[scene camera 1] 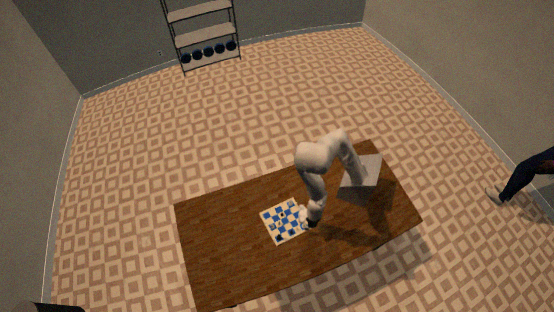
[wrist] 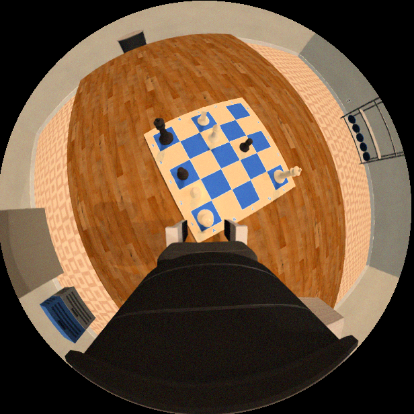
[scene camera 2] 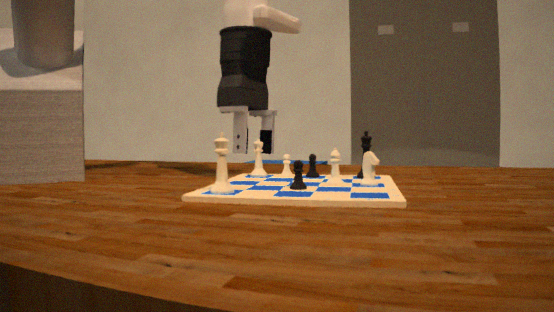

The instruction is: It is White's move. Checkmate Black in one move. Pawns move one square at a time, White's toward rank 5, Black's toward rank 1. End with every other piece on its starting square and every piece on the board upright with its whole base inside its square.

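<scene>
The chessboard lies on the table. My gripper is open and empty, above the level of the pieces near the a1 corner. The white queen stands upright on a1, ahead of and between the fingertips in the wrist view. A white pawn is on a2, a black pawn on a3. The black king is on a5, the white knight on c5, the white bishop on c4.
A black pawn stands on d3, the white king on e1. The arm's base block stands on the table. A shelf rack is by the wall. A person's legs show at the right.
</scene>
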